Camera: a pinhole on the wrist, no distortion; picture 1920 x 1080 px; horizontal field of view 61.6 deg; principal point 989.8 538.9 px. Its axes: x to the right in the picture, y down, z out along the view. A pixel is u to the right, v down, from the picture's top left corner.
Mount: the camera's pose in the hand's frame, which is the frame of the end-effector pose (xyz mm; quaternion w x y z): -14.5 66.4 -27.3 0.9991 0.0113 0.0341 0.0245
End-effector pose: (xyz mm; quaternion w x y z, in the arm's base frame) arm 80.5 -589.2 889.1 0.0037 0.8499 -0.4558 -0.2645
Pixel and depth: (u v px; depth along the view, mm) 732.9 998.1 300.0
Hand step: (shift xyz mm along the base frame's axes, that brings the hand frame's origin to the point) -256.5 16.9 -182.6
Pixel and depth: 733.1 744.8 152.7
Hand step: -133.5 4.9 -76.1
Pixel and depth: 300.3 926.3 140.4
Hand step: -155.6 24.1 -48.2
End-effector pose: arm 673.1 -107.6 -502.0 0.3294 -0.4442 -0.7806 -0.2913
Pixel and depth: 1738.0 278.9 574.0
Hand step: -270.8 529.5 -97.8
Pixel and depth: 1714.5 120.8 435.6
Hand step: -224.5 380.8 -80.2
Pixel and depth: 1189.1 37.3 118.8
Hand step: -2.2 83.9 -42.5
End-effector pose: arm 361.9 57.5 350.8 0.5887 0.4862 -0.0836 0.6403
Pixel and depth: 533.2 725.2 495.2
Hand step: 141.1 -438.4 205.7
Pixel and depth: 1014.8 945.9 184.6
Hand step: -8.8 -140.0 130.9
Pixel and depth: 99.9 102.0 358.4
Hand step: 188.7 -340.6 21.1
